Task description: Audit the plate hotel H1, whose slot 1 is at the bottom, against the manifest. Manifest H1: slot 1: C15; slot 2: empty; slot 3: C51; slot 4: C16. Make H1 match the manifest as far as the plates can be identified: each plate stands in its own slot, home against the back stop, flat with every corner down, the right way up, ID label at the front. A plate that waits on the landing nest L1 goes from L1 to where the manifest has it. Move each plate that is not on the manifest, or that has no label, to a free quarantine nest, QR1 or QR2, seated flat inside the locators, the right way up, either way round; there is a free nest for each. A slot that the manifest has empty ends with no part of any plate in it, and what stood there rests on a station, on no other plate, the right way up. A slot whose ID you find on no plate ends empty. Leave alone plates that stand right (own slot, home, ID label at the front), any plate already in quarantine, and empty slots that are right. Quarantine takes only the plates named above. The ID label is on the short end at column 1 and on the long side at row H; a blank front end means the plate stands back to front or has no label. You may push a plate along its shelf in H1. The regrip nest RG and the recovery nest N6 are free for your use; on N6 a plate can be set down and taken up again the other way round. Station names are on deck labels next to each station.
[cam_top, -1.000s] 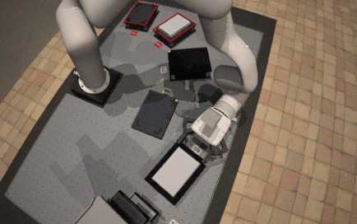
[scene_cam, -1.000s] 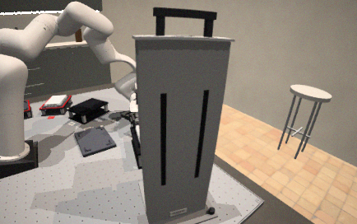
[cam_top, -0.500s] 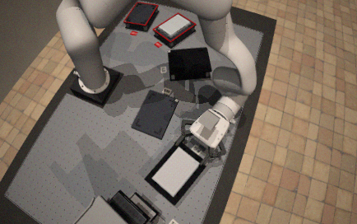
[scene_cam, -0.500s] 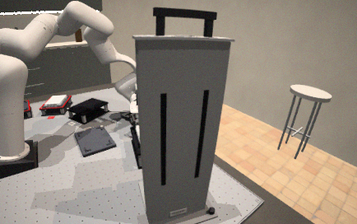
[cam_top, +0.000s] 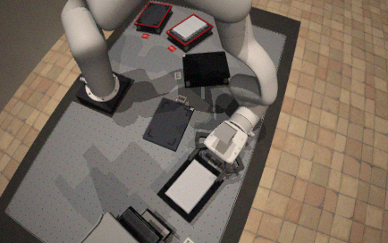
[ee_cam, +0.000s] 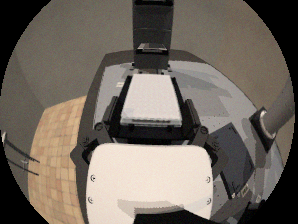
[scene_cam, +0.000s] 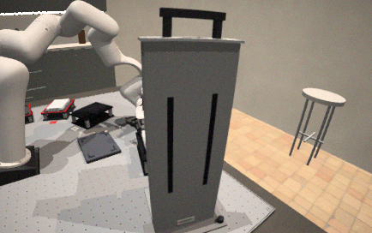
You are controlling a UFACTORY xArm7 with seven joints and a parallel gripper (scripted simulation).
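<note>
The white plate is 50 mm to the right of my hand, 20 mm below it and 20 mm behind it. Also, from my hand: H1 deck label: 210 mm to the right, 80 mm below, 20 mm ahead; then tall grey tower: 290 mm to the right, 120 mm behind, 110 mm above.
</note>
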